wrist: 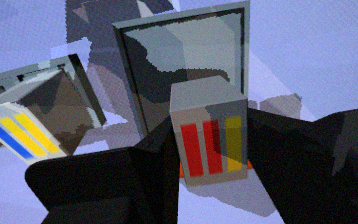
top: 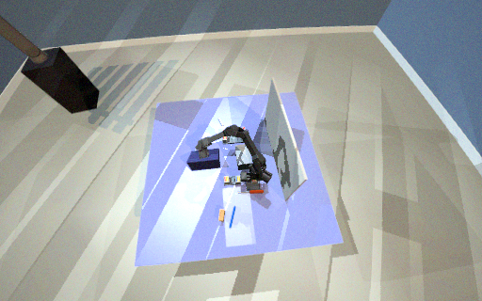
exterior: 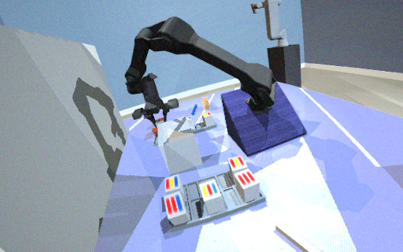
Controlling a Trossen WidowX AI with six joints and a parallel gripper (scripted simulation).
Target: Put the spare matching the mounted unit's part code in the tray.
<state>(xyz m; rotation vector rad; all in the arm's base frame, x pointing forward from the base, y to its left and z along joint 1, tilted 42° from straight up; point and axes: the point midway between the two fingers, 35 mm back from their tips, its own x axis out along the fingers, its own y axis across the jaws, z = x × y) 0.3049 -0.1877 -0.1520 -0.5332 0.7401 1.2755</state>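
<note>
Right now my gripper tip is 4 cm above the flat grey tray. Round my gripper tip: blue pen (20 cm to the right, 20 cm behind, 4 cm below); then grey spare block (2 cm above); then mounted unit (20 cm to the left, 3 cm behind, 1 cm above).
</note>
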